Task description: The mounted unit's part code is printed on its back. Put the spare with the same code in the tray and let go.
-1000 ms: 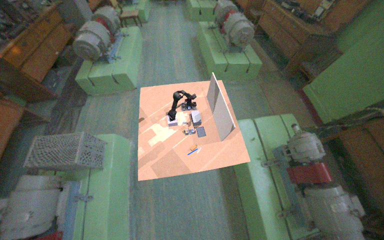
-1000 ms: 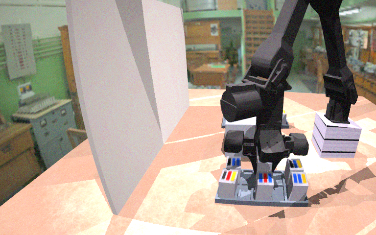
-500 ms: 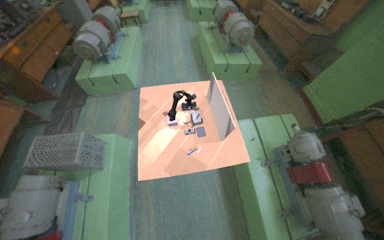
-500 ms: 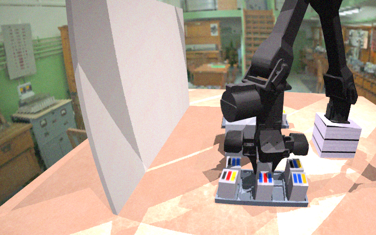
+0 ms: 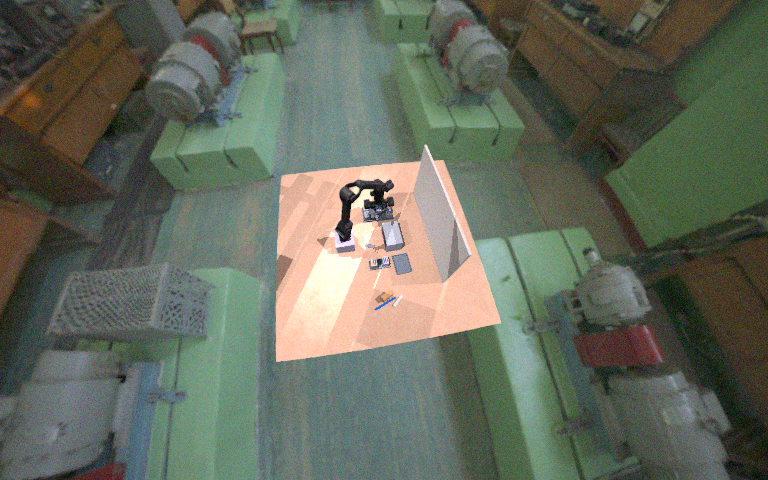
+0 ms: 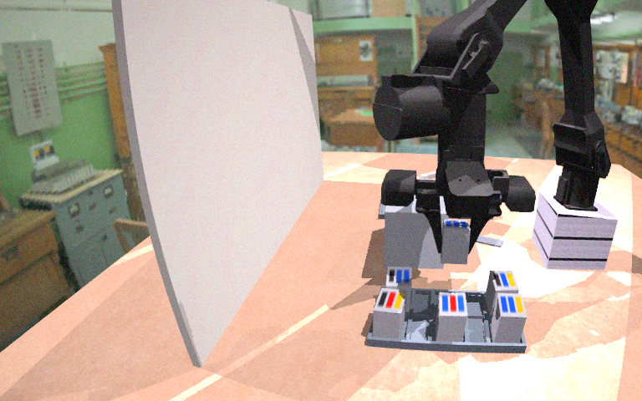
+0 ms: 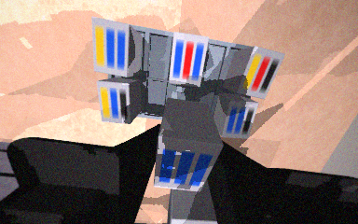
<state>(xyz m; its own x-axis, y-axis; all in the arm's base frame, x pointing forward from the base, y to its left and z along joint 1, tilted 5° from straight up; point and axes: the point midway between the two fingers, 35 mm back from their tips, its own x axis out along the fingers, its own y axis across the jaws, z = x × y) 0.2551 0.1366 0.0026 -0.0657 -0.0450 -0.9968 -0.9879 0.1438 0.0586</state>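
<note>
Right now the grey mounted unit is 3 cm ahead of my gripper tip, 18 cm to the right of it and 4 cm below it. Also, from my gripper tip: tall grey panel 29 cm ahead, 21 cm to the right, 13 cm above; cardboard box 11 cm behind, 54 cm to the right, 7 cm below.
</note>
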